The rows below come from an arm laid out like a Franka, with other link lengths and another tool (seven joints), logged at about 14 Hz.
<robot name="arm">
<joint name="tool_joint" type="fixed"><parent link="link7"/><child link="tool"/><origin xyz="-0.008 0.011 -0.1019" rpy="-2.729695 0 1.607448"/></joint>
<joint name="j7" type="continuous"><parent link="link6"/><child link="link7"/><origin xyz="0.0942 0 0" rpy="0 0 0"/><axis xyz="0 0 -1"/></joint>
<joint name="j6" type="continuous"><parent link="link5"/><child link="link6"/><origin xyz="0 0 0" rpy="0 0 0"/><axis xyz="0 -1 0"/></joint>
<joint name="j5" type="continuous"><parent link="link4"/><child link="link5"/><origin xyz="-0.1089 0 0.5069" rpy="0 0 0"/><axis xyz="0 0 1"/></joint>
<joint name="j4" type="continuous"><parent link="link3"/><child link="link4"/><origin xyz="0.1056 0 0" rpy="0 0 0"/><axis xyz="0 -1 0"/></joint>
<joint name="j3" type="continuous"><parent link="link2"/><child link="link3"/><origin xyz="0 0 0.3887" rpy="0 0 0"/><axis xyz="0 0 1"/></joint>
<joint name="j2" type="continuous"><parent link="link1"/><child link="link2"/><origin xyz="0 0 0" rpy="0 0 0"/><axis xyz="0 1 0"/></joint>
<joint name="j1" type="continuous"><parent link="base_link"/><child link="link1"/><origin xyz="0 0 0.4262" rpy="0 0 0"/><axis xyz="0 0 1"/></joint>
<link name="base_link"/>
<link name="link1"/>
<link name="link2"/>
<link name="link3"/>
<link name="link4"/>
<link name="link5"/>
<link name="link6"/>
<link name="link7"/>
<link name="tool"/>
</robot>
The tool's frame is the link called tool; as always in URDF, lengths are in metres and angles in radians. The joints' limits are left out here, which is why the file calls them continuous.
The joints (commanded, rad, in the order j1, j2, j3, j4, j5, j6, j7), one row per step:
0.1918, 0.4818, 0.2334, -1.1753, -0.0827, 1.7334, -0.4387
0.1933, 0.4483, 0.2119, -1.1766, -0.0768, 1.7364, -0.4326
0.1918, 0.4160, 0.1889, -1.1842, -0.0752, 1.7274, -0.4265
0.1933, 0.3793, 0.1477, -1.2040, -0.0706, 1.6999, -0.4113
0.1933, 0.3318, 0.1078, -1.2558, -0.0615, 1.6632, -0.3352
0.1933, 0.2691, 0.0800, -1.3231, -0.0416, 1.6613, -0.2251
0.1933, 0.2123, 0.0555, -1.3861, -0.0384, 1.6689, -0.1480
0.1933, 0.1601, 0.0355, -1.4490, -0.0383, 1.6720, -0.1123
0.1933, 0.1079, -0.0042, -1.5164, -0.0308, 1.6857, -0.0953
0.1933, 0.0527, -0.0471, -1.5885, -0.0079, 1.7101, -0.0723
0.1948, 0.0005, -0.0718, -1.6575, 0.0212, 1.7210, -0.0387
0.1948, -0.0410, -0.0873, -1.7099, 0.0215, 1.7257, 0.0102
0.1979, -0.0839, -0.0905, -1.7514, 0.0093, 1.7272, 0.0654
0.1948, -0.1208, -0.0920, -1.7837, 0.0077, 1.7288, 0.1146
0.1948, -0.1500, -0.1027, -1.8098, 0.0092, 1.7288, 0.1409
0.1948, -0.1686, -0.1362, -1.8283, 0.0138, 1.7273, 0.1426
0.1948, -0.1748, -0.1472, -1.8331, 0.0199, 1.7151, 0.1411
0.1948, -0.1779, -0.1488, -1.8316, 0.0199, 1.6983, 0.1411
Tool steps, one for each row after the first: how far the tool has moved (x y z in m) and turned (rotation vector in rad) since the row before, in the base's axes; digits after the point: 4 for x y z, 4 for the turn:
-0.0045, -0.0129, 0.0269, 0.0036, -0.0337, -0.0241
-0.0048, -0.0169, 0.0208, -0.0072, -0.0172, -0.0278
-0.0055, -0.0261, 0.0147, -0.0186, 0.0075, -0.0506
-0.0107, -0.0262, 0.0038, -0.0155, 0.0384, -0.1117
-0.0160, -0.0179, 0.0100, 0.0123, 0.0087, -0.1348
-0.0142, -0.0181, 0.0077, -0.0002, -0.0028, -0.0996
-0.0147, -0.0164, 0.0028, -0.0050, 0.0057, -0.0546
-0.0119, -0.0298, 0.0002, 0.0022, 0.0016, -0.0560
-0.0132, -0.0313, -0.0002, 0.0234, -0.0042, -0.0667
-0.0167, -0.0172, -0.0028, 0.0325, 0.0106, -0.0592
-0.0139, -0.0134, -0.0021, 0.0059, 0.0082, -0.0643
-0.0157, -0.0037, 0.0043, -0.0047, -0.0021, -0.0538
-0.0132, -0.0054, 0.0053, 0.0055, -0.0046, -0.0533
-0.0102, -0.0091, 0.0033, 0.0077, -0.0015, -0.0366
-0.0052, -0.0242, 0.0003, 0.0120, 0.0031, -0.0348
-0.0030, -0.0076, -0.0002, 0.0081, 0.0115, -0.0093
-0.0026, -0.0014, 0.0013, 0.0002, 0.0123, -0.0008

